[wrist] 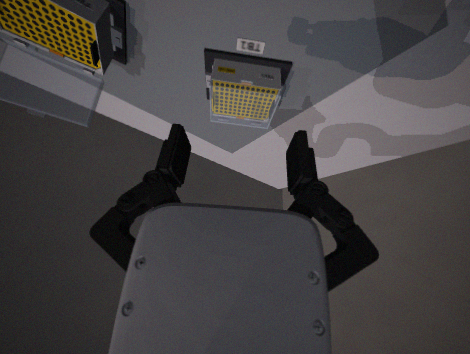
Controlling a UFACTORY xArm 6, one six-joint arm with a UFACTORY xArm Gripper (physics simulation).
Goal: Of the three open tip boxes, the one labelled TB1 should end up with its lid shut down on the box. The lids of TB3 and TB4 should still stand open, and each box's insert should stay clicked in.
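Frame: origin at the arm's base, x down, y ahead, z right, level; centimetres.
Where they show: gripper, between the fingertips: (238, 138).
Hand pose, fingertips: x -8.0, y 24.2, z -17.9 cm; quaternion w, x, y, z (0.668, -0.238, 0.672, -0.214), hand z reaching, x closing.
After its pixels a point has its place.
The TB1 box (246, 74) @[y 31.2, x 11.8, z -23.2 cm] is small in the upper middle of the wrist view, behind its TB1 label (250, 46) @[y 29.0, x 15.3, z -22.1 cm]. Its clear lid (240, 121) @[y 37.3, x 7.8, z -27.1 cm] lies down over the yellow insert (244, 100) @[y 34.2, x 9.8, z -25.4 cm], which looks level; whether the catch is fully engaged is too small to tell. A second tip box (104, 40) @[y 40.7, x 11.6, z -3.0 cm] is cut off at the upper left, its clear lid (47, 90) @[y 49.6, x 4.9, z 2.3 cm] standing open and its yellow insert (50, 30) @[y 42.5, x 9.7, z 2.6 cm] seated. Its label does not show, so I cannot tell whether it is TB3 or TB4. My gripper (238, 138) @[y 24.2, x -8.0, z -17.9 cm] is open and empty, apart from both boxes.
A dark holder (280, 63) @[y 27.5, x 14.8, z -27.8 cm] surrounds the TB1 box, and another dark holder (120, 30) @[y 39.9, x 14.3, z -4.2 cm] stands beside the second box. The grey table top (170, 75) @[y 43.5, x 15.5, z -13.1 cm] ends in a light edge band (135, 118), with dark floor beyond it. Shadows fall across the right side.
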